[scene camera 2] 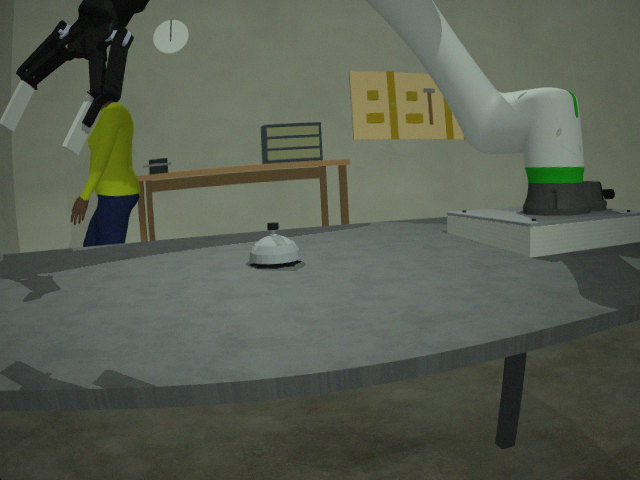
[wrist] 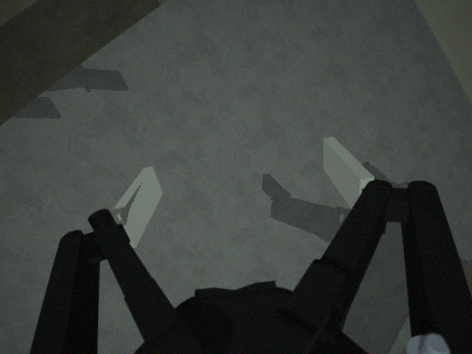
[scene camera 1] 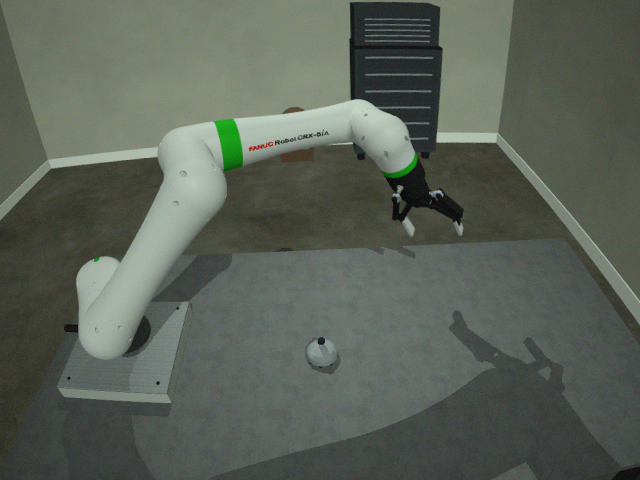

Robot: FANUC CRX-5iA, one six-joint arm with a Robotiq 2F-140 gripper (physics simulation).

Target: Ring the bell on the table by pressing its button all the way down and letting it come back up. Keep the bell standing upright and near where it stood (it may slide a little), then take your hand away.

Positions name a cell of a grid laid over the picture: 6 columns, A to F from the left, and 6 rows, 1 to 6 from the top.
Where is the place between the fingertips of the gripper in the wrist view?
D3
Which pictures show the silver dome bell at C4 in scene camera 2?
Scene camera 2 and scene camera 1 only.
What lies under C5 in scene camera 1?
A silver dome bell.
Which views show the gripper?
Scene camera 2, the wrist view and scene camera 1: all of them.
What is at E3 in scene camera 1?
The gripper.
